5 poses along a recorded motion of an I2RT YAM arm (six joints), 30 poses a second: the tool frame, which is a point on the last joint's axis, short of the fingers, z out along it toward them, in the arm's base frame.
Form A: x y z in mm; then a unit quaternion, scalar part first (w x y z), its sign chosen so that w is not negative.
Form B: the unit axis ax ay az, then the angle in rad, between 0 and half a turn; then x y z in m. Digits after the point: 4 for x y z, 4 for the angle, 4 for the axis.
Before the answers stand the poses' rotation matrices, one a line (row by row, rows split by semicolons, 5 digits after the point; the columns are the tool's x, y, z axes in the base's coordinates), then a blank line. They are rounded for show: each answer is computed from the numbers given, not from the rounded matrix.
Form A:
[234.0 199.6 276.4 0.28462 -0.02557 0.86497 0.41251]
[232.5 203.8 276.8 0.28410 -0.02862 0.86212 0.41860]
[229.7 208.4 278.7 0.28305 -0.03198 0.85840 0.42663]
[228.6 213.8 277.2 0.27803 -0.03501 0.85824 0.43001]
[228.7 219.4 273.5 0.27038 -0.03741 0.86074 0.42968]
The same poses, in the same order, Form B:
-0.83668 -0.27905 0.47128; 0.19058 0.65836 0.72817; -0.51347 0.69906 -0.49765
-0.83694 -0.28719 0.46589; 0.18850 0.64791 0.73802; -0.51381 0.70550 -0.48813
-0.83772 -0.29642 0.45865; 0.18661 0.63393 0.75054; -0.51323 0.71433 -0.47574
-0.84295 -0.29920 0.44712; 0.17902 0.62774 0.75756; -0.50734 0.71863 -0.47559
-0.85099 -0.29675 0.43330; 0.16795 0.62795 0.75991; -0.49760 0.71945 -0.48454

[-0.0267 0.9023 0.4303 2.5644 0.2340 0.1996 0.2764]
[-0.0298 0.8992 0.4366 2.5655 0.2325 0.2038 0.2768]
[-0.0333 0.8950 0.4448 2.5676 0.2297 0.2084 0.2787]
[-0.0364 0.8935 0.4477 2.5781 0.2286 0.2138 0.2772]
[-0.0389 0.8940 0.4463 2.5940 0.2287 0.2194 0.2735]

